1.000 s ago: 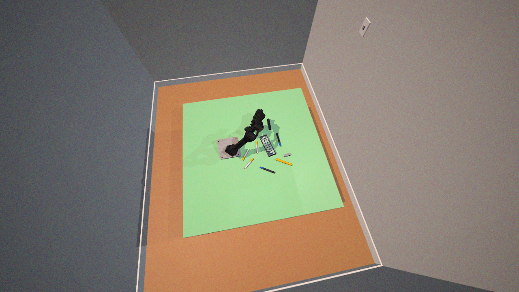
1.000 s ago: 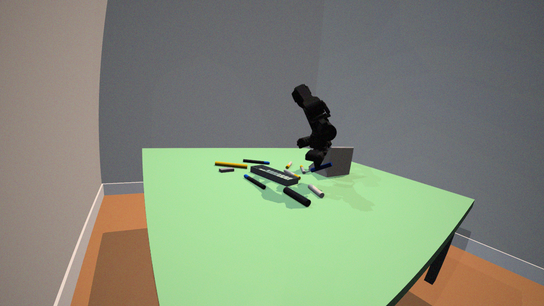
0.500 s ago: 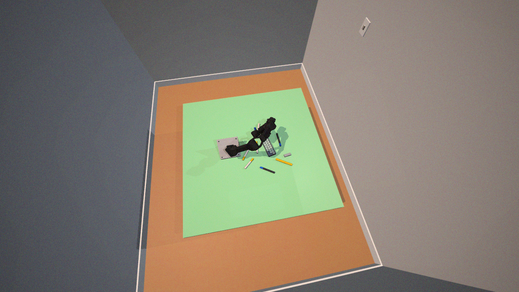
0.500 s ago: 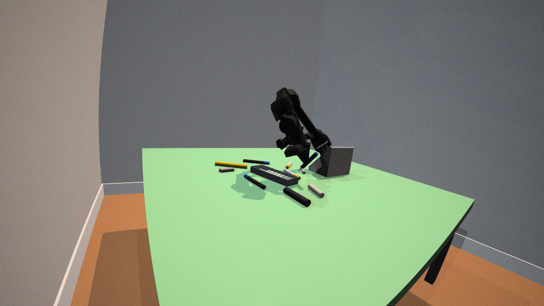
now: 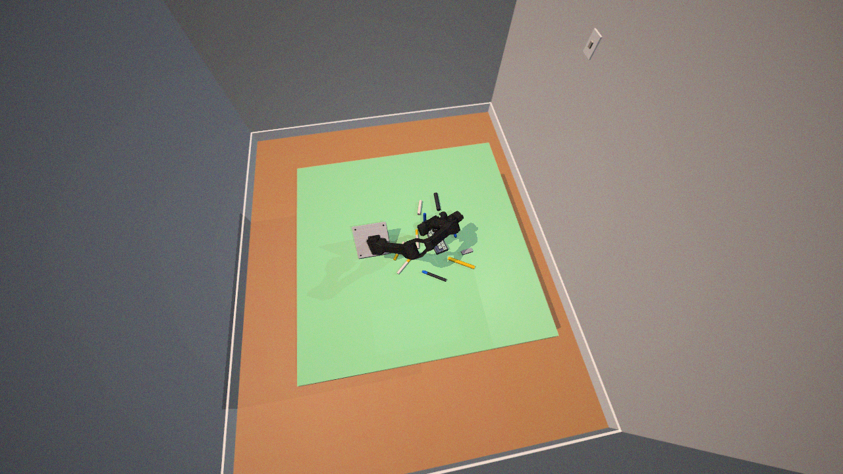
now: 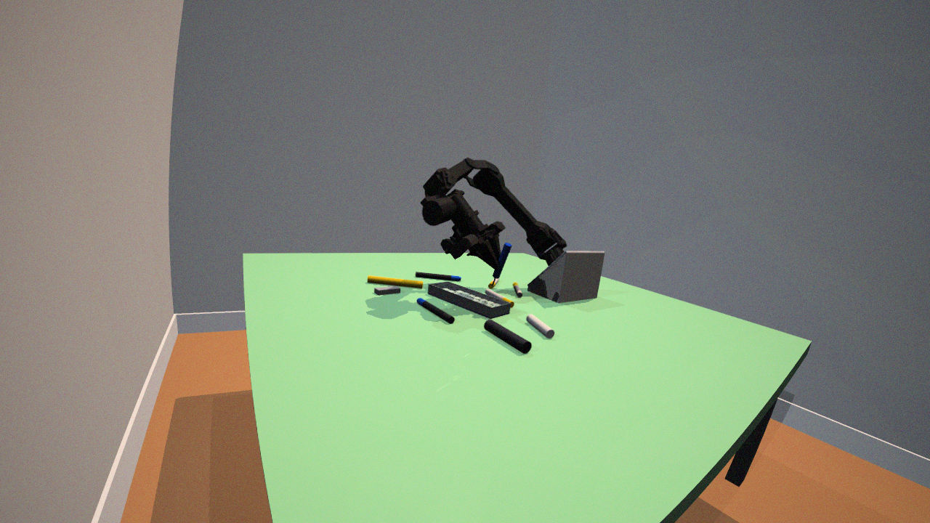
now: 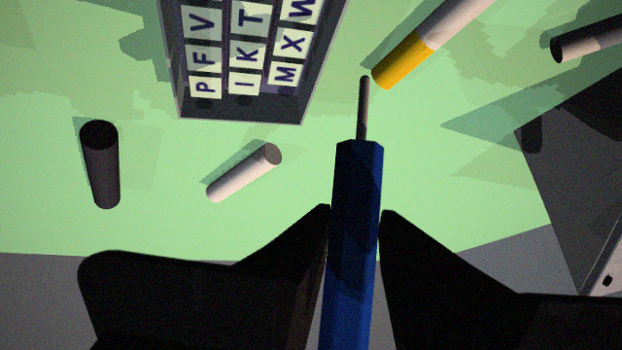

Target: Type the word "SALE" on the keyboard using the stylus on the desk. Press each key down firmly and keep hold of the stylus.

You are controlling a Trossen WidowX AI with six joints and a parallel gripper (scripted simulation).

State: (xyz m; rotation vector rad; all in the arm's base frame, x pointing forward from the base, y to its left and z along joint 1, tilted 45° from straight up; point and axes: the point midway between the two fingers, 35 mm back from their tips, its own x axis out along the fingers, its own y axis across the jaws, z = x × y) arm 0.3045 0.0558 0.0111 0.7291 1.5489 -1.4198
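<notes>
My gripper tip is 4 cm above the grey stylus tip and 2 cm to the left of it. From my gripper tip the other things lie so: blue stylus 1 cm to the right, 1 cm below; then black cylinder 18 cm to the left, 11 cm ahead, 9 cm below; then white cylinder 16 cm to the left, 9 cm below.
</notes>
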